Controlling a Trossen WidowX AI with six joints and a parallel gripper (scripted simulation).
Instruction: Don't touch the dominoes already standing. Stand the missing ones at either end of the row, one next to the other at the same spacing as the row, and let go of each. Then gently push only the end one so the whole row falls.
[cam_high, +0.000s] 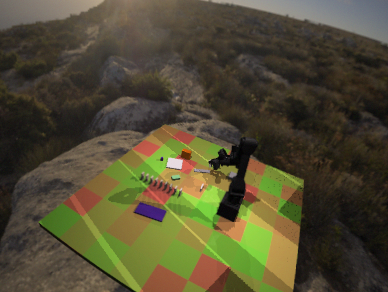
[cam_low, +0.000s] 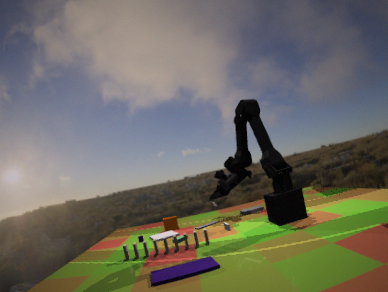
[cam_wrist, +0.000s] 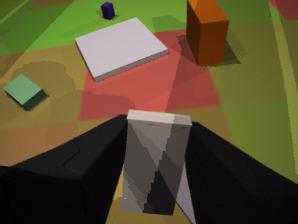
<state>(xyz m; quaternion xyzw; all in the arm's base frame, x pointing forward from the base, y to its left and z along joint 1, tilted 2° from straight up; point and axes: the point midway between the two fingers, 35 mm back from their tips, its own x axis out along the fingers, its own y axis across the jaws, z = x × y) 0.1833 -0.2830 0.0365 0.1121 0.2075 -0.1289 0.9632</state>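
Now: gripper tip 12 cm above the long grey piece, 3 cm short of it and 1 cm to the left of it. The rest, counted from my gripper tip: green tile: 18 cm ahead, 14 cm to the left, 11 cm below; then orange box: 19 cm ahead, 11 cm to the right, 9 cm below; then white flat slab: 24 cm ahead, 11 cm below.
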